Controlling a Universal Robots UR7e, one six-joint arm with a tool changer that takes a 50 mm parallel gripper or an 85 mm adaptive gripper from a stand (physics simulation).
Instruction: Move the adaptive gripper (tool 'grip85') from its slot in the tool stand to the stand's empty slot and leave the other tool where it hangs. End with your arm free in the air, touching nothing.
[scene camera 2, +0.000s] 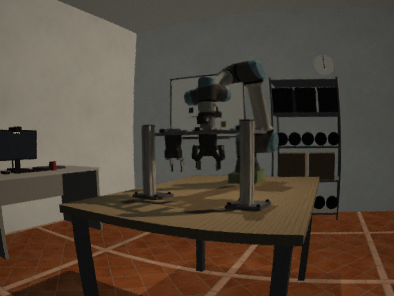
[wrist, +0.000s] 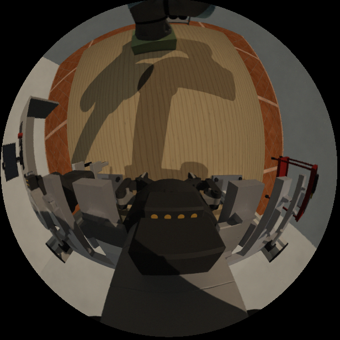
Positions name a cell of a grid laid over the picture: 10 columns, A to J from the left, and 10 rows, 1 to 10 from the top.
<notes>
I see a parallel gripper (wrist: B7), an adaptive gripper (scene camera 2: F5) and a tool stand (wrist: H6).
The adaptive gripper is seen too in the wrist view (wrist: E6).
</notes>
